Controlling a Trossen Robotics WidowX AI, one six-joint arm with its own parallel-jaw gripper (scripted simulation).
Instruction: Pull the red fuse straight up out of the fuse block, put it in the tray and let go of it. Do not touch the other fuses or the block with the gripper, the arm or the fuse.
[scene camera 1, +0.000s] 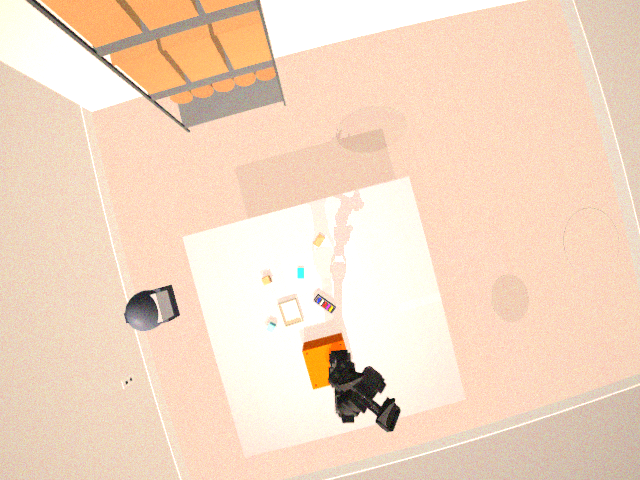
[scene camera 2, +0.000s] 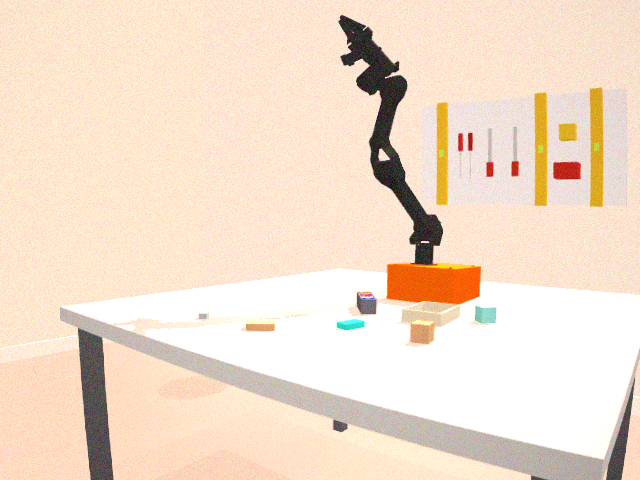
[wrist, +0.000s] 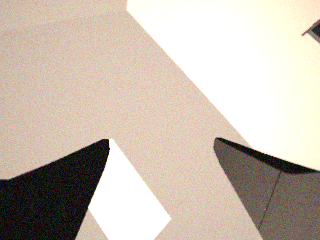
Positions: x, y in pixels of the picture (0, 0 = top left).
Labels:
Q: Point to the gripper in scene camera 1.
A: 378, 387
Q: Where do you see the gripper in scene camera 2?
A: At 339, 18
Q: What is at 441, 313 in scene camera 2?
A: A cream tray.

